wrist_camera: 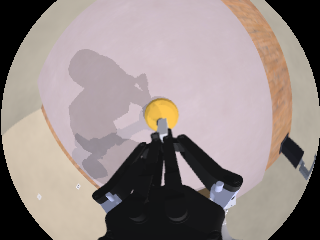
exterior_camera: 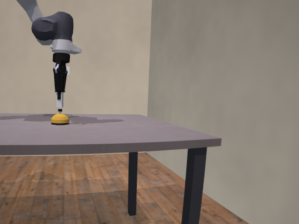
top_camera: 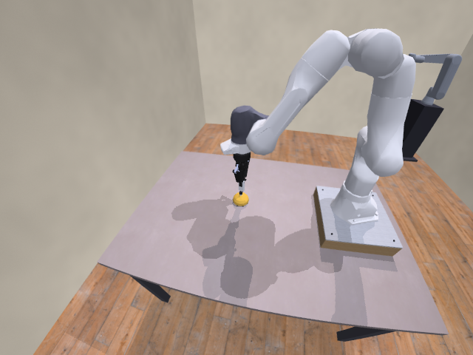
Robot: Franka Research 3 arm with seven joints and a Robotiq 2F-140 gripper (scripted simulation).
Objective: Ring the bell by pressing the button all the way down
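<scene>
My gripper is now 50 mm above the black button and 10 mm to the right of it. The rest, counted from my hand: yellow dome bell: 70 mm below, 10 mm to the left.
</scene>
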